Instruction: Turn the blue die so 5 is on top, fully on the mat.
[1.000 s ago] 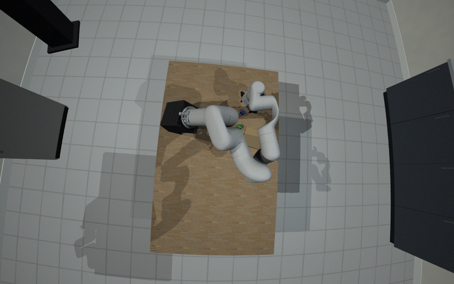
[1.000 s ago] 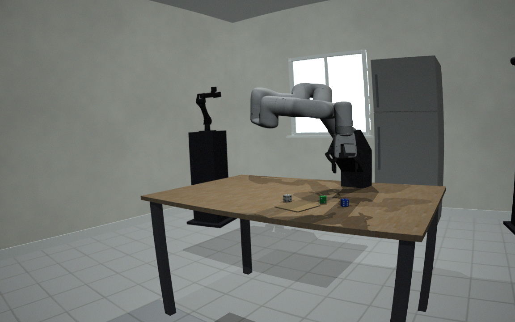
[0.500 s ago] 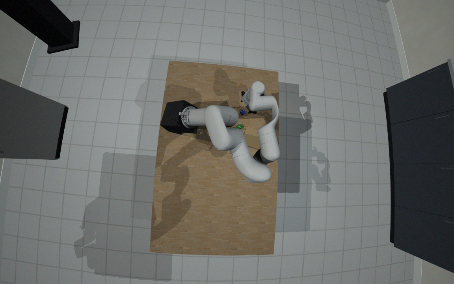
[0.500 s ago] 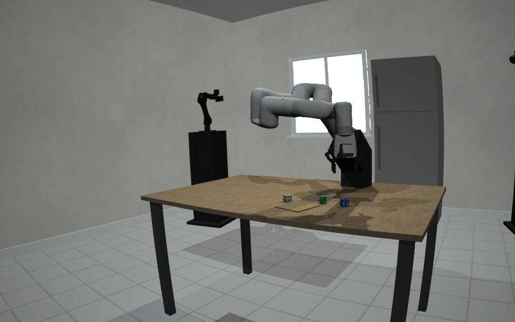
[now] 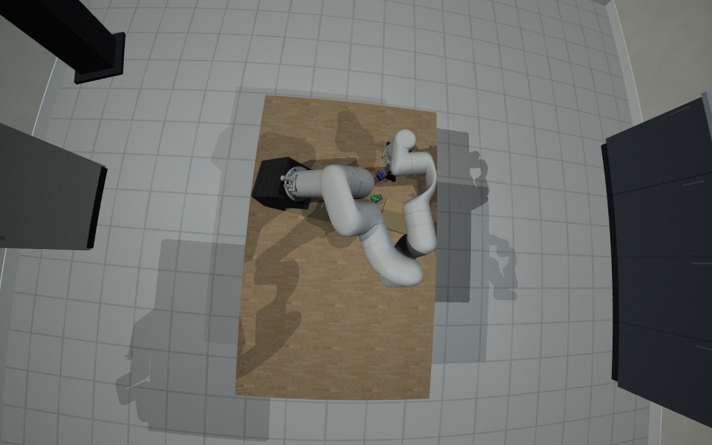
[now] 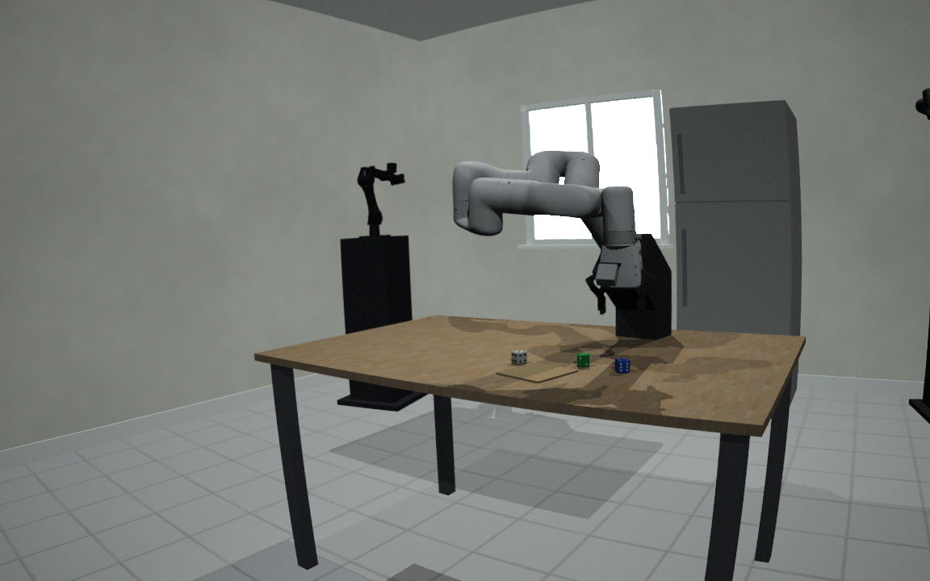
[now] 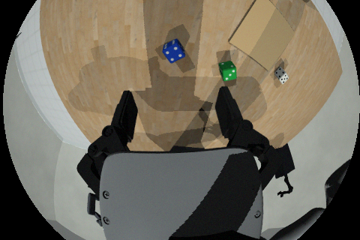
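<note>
Right now my hand is 13 cm above the blue die. Also, from my hand: white die: 28 cm to the right, 13 cm below, 6 cm behind; tan mat: 20 cm to the right, 15 cm below, 4 cm ahead; green die: 13 cm below, 10 cm to the right, 5 cm behind.
</note>
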